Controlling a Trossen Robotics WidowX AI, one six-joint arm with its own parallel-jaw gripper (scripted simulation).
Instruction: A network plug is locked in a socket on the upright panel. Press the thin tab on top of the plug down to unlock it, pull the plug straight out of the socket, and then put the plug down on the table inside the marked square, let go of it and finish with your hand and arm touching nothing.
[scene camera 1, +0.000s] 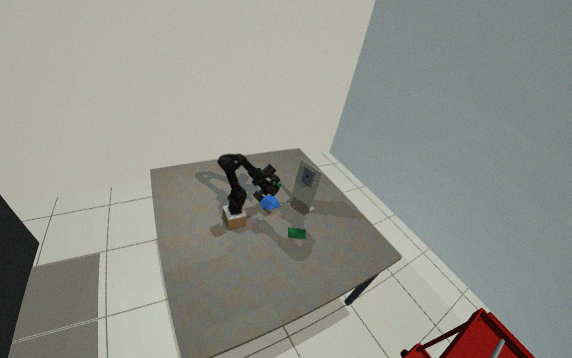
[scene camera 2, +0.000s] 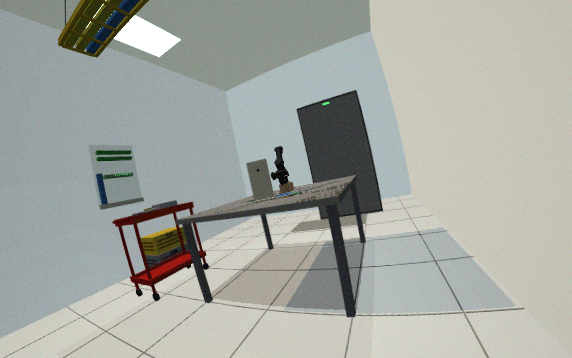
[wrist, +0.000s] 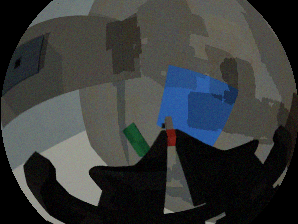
Observation:
I see my gripper (wrist: 169, 133), an upright grey panel (scene camera 1: 308, 178) and a blue marked square (wrist: 200, 105).
The upright grey panel shows as well in scene camera 2 (scene camera 2: 258, 172).

